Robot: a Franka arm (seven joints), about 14 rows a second.
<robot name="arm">
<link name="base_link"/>
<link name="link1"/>
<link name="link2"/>
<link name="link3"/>
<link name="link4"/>
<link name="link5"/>
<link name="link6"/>
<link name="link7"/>
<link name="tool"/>
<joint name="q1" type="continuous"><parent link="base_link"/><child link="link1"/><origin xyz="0 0 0.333" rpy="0 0 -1.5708"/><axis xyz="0 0 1"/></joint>
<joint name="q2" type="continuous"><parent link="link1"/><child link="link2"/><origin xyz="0 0 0" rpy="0 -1.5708 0"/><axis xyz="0 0 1"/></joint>
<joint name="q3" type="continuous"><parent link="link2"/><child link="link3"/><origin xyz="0.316 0 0" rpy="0 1.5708 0"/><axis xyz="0 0 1"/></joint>
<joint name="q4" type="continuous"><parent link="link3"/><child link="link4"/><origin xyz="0 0.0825 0" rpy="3.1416 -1.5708 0"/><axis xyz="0 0 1"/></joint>
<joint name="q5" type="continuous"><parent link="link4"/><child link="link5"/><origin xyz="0.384 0.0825 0" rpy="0 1.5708 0"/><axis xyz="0 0 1"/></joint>
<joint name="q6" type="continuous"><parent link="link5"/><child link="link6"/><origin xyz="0 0 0" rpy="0 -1.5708 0"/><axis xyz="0 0 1"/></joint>
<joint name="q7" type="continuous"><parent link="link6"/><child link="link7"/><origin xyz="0 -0.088 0" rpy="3.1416 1.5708 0"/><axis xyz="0 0 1"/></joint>
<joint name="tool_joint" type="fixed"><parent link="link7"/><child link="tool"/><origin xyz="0 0 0.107" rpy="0 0 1.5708"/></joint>
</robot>
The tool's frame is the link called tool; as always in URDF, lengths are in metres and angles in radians. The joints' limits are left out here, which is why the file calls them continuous.
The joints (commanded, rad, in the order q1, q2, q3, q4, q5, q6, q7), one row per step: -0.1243 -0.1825 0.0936 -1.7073 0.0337 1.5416 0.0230; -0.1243 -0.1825 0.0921 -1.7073 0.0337 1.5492 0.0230; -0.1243 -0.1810 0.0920 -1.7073 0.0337 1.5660 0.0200; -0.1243 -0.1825 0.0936 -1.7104 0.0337 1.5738 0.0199; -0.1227 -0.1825 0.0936 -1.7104 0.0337 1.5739 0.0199; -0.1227 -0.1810 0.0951 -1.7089 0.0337 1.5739 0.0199; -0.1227 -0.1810 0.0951 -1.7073 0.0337 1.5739 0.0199; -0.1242 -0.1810 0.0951 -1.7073 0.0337 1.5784 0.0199; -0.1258 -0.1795 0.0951 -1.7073 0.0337 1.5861 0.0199; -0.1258 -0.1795 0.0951 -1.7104 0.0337 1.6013 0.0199; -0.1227 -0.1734 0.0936 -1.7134 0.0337 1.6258 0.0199; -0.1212 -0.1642 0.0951 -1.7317 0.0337 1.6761 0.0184
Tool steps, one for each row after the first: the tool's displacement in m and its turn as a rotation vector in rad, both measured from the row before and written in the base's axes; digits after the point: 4 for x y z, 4 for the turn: 0.0008 -0.0009 0.0007 0.0000 -0.0076 -0.0016; 0.0022 -0.0002 0.0008 -0.0004 -0.0154 0.0026; 0.0003 0.0009 0.0000 -0.0006 -0.0062 0.0015; 0.0000 0.0008 0.0000 0.0000 -0.0001 0.0016; 0.0005 0.0008 0.0000 -0.0001 0.0000 0.0015; 0.0000 0.0000 0.0008 0.0000 -0.0016 0.0000; 0.0005 -0.0008 0.0004 -0.0001 -0.0045 -0.0016; 0.0013 -0.0009 0.0000 0.0000 -0.0062 -0.0017; 0.0015 -0.0001 0.0000 -0.0004 -0.0121 -0.0003; 0.0044 0.0004 -0.0021 0.0004 -0.0155 0.0012; 0.0077 0.0009 -0.0085 -0.0002 -0.0228 0.0033
